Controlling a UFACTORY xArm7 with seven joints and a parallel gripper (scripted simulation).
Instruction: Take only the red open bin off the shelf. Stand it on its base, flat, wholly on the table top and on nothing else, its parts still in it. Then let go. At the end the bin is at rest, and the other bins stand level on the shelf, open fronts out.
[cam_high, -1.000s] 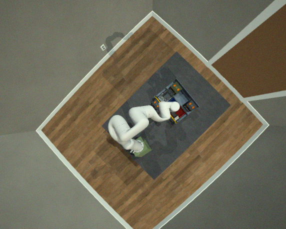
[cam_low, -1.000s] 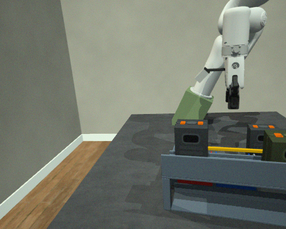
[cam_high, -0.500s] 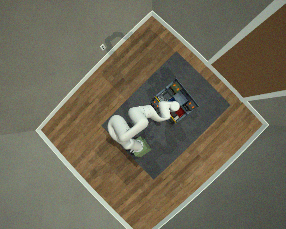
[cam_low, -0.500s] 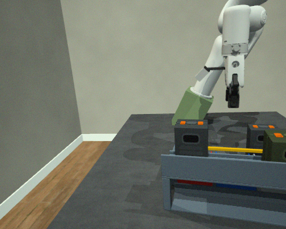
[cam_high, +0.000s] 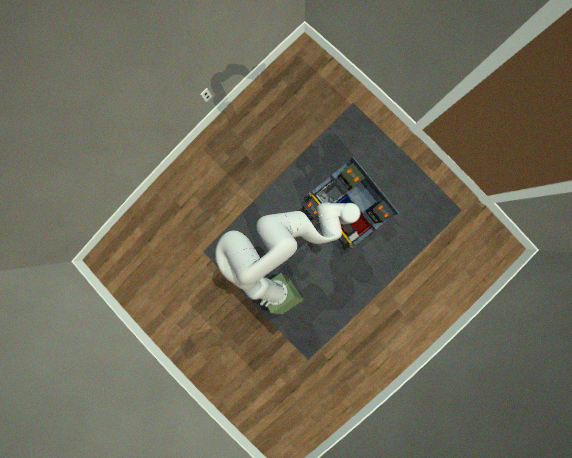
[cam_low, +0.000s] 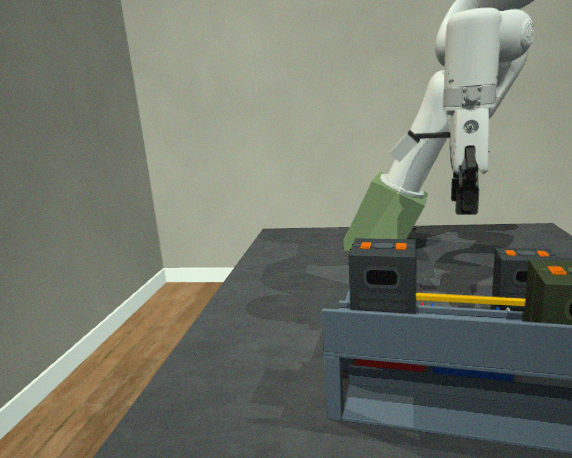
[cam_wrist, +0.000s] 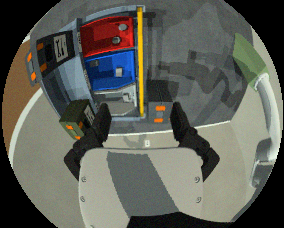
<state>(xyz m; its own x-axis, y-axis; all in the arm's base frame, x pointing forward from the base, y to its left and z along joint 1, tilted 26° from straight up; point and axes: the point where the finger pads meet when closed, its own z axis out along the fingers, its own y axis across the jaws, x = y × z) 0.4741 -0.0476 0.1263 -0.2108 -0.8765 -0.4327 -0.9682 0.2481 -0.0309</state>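
Now: the yellow bar 18 cm below my hand. Also, from my hand: grey bin (12 cm ahead, 9 cm to the left, 19 cm below); olive box (22 cm ahead, 7 cm to the left, 9 cm below); blue bin (10 cm ahead, 2 cm to the right, 19 cm below).
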